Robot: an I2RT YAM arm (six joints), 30 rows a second.
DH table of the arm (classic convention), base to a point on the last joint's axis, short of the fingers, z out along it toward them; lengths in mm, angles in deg. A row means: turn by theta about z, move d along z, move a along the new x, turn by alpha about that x. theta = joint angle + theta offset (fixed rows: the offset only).
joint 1: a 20  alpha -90  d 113.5  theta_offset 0
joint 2: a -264  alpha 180  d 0  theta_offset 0
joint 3: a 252.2  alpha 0  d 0  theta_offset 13.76
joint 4: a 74  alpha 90  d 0  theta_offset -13.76
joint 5: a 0  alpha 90  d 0  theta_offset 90
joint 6: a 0  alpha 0  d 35.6  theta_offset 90
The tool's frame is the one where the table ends.
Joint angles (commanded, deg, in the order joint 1, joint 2, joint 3, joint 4, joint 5, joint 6), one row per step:
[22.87, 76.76, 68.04, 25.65, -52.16, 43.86]
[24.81, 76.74, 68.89, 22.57, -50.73, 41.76]
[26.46, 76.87, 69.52, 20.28, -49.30, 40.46]
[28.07, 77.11, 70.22, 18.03, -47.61, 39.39]
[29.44, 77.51, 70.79, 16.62, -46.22, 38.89]
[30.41, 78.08, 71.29, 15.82, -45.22, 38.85]
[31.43, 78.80, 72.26, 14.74, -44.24, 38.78]
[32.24, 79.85, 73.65, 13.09, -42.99, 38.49]
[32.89, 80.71, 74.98, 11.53, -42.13, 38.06]
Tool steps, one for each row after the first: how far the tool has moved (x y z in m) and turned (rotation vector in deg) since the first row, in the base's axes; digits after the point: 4 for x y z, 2 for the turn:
[-0.0037, 0.0090, 0.0004, -1.02, 0.17, 0.21]
[-0.0064, 0.0168, 0.0000, -1.79, 0.68, 0.27]
[-0.0087, 0.0245, -0.0006, -2.54, 1.41, 0.09]
[-0.0101, 0.0315, -0.0014, -3.04, 2.14, 0.04]
[-0.0100, 0.0371, -0.0026, -3.34, 2.94, 0.03]
[-0.0099, 0.0433, -0.0022, -3.65, 3.65, 0.09]
[-0.0077, 0.0493, -0.0020, -4.26, 4.59, -0.36]
[-0.0061, 0.0542, -0.0011, -4.87, 5.15, -0.60]

